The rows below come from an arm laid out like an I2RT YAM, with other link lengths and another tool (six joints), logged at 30 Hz.
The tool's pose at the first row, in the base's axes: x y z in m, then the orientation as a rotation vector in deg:
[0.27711, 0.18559, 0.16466, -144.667, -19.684, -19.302]
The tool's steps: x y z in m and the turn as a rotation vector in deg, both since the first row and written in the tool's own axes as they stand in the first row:
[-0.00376, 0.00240, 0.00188, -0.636, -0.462, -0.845]
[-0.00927, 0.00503, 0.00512, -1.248, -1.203, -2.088]
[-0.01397, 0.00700, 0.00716, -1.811, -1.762, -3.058]
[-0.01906, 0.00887, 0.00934, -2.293, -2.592, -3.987]
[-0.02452, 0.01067, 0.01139, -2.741, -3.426, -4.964]
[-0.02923, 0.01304, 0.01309, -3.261, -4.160, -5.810]
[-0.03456, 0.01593, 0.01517, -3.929, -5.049, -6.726]
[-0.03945, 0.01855, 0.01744, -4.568, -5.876, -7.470]
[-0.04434, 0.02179, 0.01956, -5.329, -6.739, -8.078]
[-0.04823, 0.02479, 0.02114, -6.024, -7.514, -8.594]
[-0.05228, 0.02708, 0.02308, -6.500, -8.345, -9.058]
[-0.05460, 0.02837, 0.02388, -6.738, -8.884, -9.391]
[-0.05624, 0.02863, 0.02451, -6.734, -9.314, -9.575]
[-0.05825, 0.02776, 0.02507, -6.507, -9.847, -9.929]
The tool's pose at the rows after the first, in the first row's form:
[0.27465, 0.18407, 0.16078, -145.324, -20.888, -19.211]
[0.27085, 0.18282, 0.15514, -145.973, -22.719, -18.914]
[0.26741, 0.18158, 0.15105, -146.547, -24.141, -18.724]
[0.26359, 0.18042, 0.14678, -147.099, -25.629, -18.151]
[0.25938, 0.17919, 0.14253, -147.598, -27.190, -17.577]
[0.25600, 0.17743, 0.13852, -148.151, -28.544, -17.093]
[0.25226, 0.17535, 0.13374, -148.862, -30.049, -16.468]
[0.24888, 0.17368, 0.12908, -149.545, -31.315, -15.842]
[0.24567, 0.17142, 0.12424, -150.369, -32.418, -15.138]
[0.24323, 0.16922, 0.12026, -151.118, -33.376, -14.492]
[0.24047, 0.16777, 0.11629, -151.662, -34.299, -13.695]
[0.23884, 0.16678, 0.11429, -151.935, -34.944, -13.171]
[0.23749, 0.16665, 0.11314, -151.972, -35.358, -12.676]
[0.23543, 0.16732, 0.11250, -151.772, -36.043, -12.061]

